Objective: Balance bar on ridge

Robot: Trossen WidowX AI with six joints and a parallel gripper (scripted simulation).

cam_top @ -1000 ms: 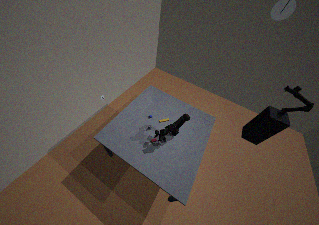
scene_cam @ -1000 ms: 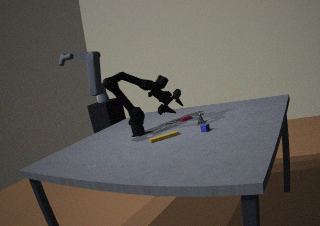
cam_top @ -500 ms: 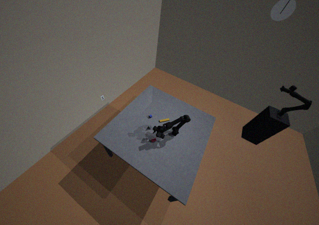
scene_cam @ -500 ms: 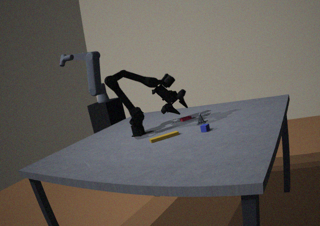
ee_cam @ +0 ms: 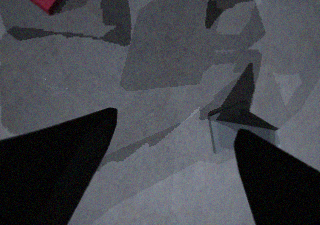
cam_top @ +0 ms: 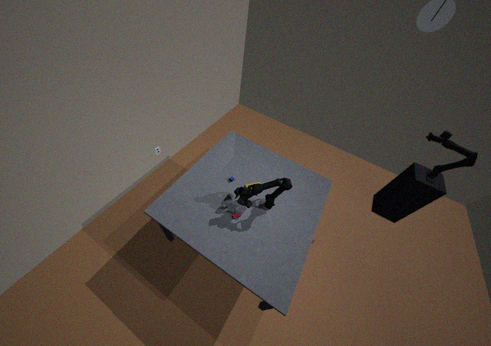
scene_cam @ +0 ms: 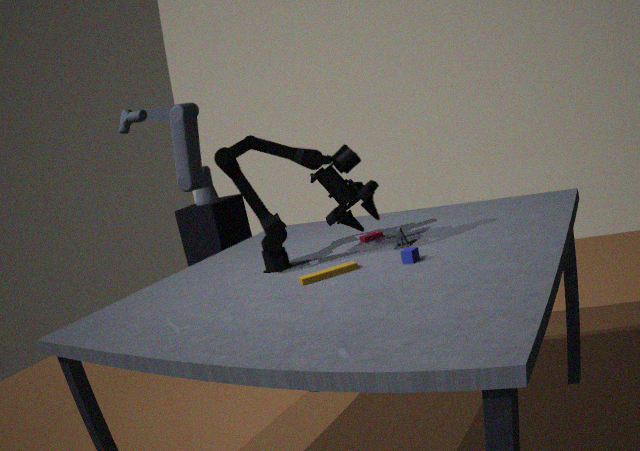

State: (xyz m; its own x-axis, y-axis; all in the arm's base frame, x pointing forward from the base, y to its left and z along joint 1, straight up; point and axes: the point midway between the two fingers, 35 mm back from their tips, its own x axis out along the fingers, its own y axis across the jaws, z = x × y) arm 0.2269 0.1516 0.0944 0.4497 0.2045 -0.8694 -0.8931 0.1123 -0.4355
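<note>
Now: the yellow bar 26 cm to the right of my gripper tip, 6 cm below it and 2 cm behind it. From my gripper tip the other things lie so: red block: 9 cm to the left, 6 cm below, 5 cm behind; then blue cube: 20 cm to the right, 19 cm ahead, 5 cm below.
</note>
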